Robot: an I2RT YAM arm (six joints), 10 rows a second.
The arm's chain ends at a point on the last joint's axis. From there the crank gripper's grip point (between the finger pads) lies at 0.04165 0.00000 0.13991 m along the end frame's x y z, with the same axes.
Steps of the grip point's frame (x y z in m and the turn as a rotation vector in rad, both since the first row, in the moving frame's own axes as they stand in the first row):
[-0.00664, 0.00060, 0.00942, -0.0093, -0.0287, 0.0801]
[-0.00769, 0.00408, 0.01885, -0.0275, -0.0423, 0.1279]
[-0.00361, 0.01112, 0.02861, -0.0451, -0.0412, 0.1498]
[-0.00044, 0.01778, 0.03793, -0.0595, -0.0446, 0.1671]
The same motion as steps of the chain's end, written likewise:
[-0.00243, -0.00388, 0.00831, -0.0093, -0.0287, 0.0801]
[-0.00117, -0.00471, 0.01734, -0.0275, -0.0423, 0.1279]
[0.00310, -0.00098, 0.02730, -0.0451, -0.0412, 0.1498]
[0.00708, 0.00305, 0.03667, -0.0595, -0.0446, 0.1671]

